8 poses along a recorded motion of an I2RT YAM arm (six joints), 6.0 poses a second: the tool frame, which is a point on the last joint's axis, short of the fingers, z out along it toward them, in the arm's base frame.
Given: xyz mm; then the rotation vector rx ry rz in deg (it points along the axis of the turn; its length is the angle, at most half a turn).
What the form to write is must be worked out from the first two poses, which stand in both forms.
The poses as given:
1: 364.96 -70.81 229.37 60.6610 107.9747 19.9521
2: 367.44 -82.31 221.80 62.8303 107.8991 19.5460
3: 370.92 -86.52 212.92 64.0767 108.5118 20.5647
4: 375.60 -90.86 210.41 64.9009 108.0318 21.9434
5: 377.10 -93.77 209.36 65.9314 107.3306 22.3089
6: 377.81 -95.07 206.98 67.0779 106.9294 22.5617
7: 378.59 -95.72 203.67 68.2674 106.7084 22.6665
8: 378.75 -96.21 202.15 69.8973 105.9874 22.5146
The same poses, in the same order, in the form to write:
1: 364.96 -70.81 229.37 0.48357 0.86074 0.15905 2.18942
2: 367.44 -82.31 221.80 0.49715 0.85377 0.15466 2.20575
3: 370.92 -86.52 212.92 0.50183 0.84984 0.16106 2.22853
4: 375.60 -90.86 210.41 0.50734 0.84450 0.17153 2.23269
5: 377.10 -93.77 209.36 0.51540 0.83902 0.17439 2.23269
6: 377.81 -95.07 206.98 0.52312 0.83390 0.17595 2.23800
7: 378.59 -95.72 203.67 0.53048 0.82920 0.17613 2.24605
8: 378.75 -96.21 202.15 0.54209 0.82198 0.17461 2.25045
